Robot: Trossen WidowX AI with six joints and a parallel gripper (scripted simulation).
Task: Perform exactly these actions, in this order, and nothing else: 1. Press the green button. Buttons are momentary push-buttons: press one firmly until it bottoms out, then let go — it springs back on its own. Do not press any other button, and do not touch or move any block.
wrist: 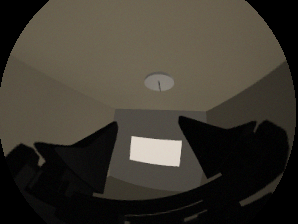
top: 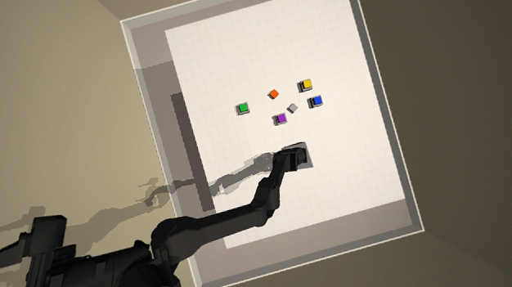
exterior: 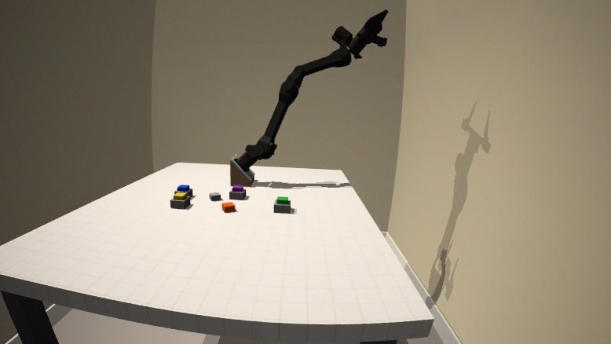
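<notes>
Right now the green button is 680 mm below my gripper tip, 310 mm to the right of it and 300 mm ahead of it. The rest, counted from my gripper tip: grey block (710 mm below, 550 mm to the right, 260 mm ahead); orange block (710 mm below, 470 mm to the right, 340 mm ahead); purple button (680 mm below, 480 mm to the right, 220 mm ahead).
</notes>
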